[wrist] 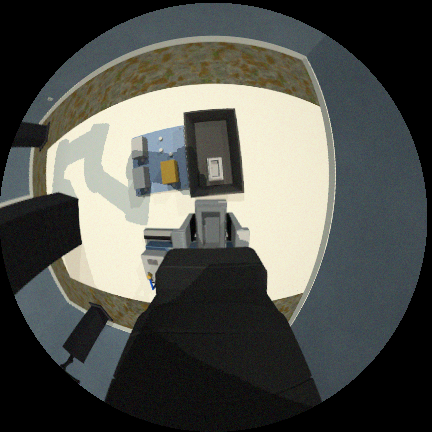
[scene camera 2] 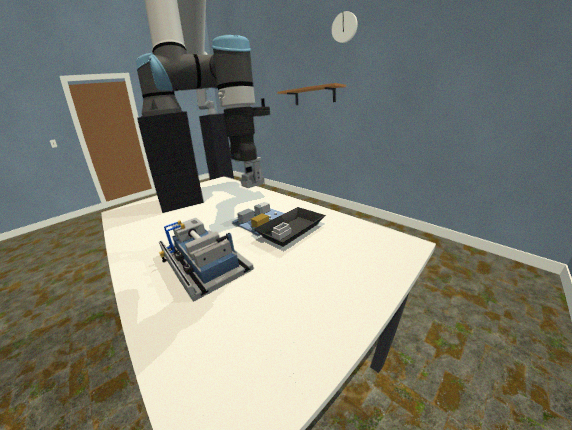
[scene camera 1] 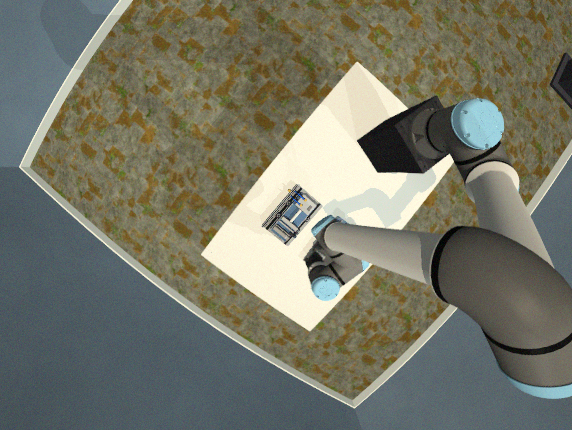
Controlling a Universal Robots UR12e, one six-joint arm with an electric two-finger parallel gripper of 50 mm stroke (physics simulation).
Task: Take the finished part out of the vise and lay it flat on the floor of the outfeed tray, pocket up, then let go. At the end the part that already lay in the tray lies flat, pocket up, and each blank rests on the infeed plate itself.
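Pixels of known places: gripper, fingertip midpoint: (wrist: 210,220) (scene camera 2: 253,179); arm's base, link origin: (scene camera 2: 162,114) (scene camera 1: 430,134).
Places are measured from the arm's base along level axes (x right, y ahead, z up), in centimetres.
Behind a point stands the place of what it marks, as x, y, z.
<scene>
My gripper (scene camera 2: 252,182) @(7.3, 69.0, -23.8) (wrist: 210,220) @(7.3, 69.0, -23.8) is shut on the finished part (wrist: 211,225) @(7.7, 69.0, -23.3), a grey block with its pocket facing up, high above the table. In scene camera 1 the arm hides the fingertips and the tray. The black outfeed tray (scene camera 2: 300,229) @(-7.5, 74.7, -46.0) (wrist: 237,150) @(-4.3, 78.1, -43.1) shows ahead of the held part in the wrist view. A light grey part (scene camera 2: 281,230) @(1.0, 72.8, -42.9) (wrist: 215,169) @(-0.3, 71.6, -43.7) lies flat in it, pocket up. The blue infeed plate (scene camera 2: 245,226) @(1.5, 54.7, -46.2) (wrist: 176,137) @(-12.3, 62.6, -46.2) bears two grey blanks (scene camera 2: 246,216) @(-1.9, 52.2, -43.9) (wrist: 139,148) @(-11.2, 52.3, -42.6) and an orange blank (scene camera 2: 260,220) @(-1.0, 61.1, -43.0) (wrist: 169,171) @(-2.2, 59.9, -42.6); their exact seating is unclear.
The vise (scene camera 1: 292,215) @(24.9, 58.4, -41.0) (scene camera 2: 217,266) @(26.9, 71.8, -41.7) stands on the white table (scene camera 1: 250,250) @(34.8, 88.6, -47.1) (scene camera 2: 320,310) @(20.1, 98.9, -47.0), with blue hoses (scene camera 2: 170,235) @(29.2, 50.6, -38.0) at one end. In the wrist view it is partly hidden behind the gripper. The infeed plate lies right beside the tray's long wall. A black pedestal (scene camera 2: 170,165) @(5.3, 8.8, -24.2) stands behind.
</scene>
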